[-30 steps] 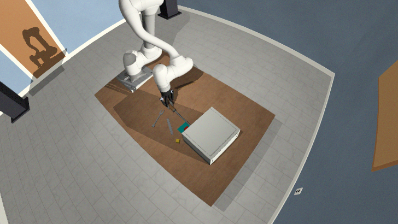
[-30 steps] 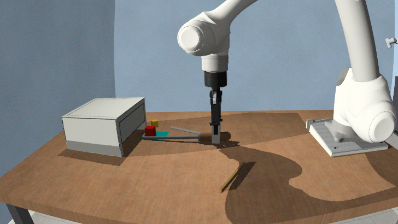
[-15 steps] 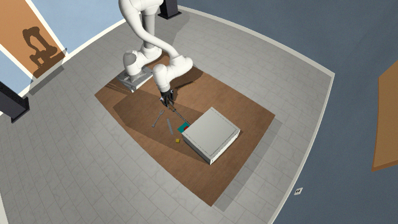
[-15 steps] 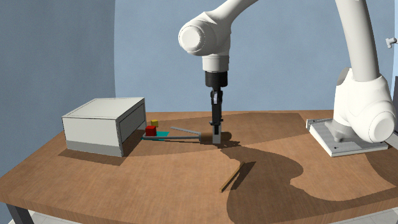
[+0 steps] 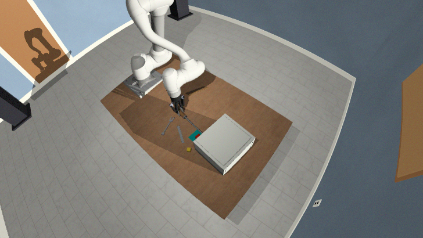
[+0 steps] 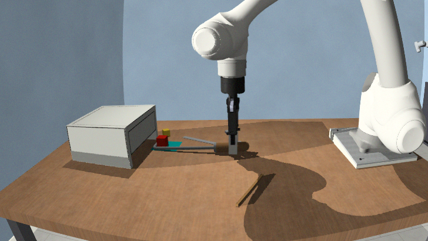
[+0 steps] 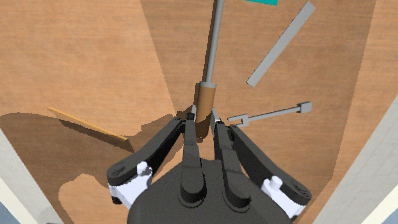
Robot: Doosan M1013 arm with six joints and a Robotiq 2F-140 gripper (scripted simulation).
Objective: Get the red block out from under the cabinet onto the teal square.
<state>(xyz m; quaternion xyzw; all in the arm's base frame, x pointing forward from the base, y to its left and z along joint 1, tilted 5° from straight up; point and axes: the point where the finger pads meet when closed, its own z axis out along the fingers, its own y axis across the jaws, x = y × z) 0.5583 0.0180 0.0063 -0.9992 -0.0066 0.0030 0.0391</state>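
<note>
My hand is 12 cm short of the rod tool, 4 cm to the left of it and 2 cm above it. Also, from my hand: grey wrench: 14 cm to the right, 3 cm below, 1 cm ahead; flat grey bar: 14 cm ahead, 11 cm to the right, 4 cm below; teal square: 24 cm ahead, 4 cm to the right, 4 cm below.
</note>
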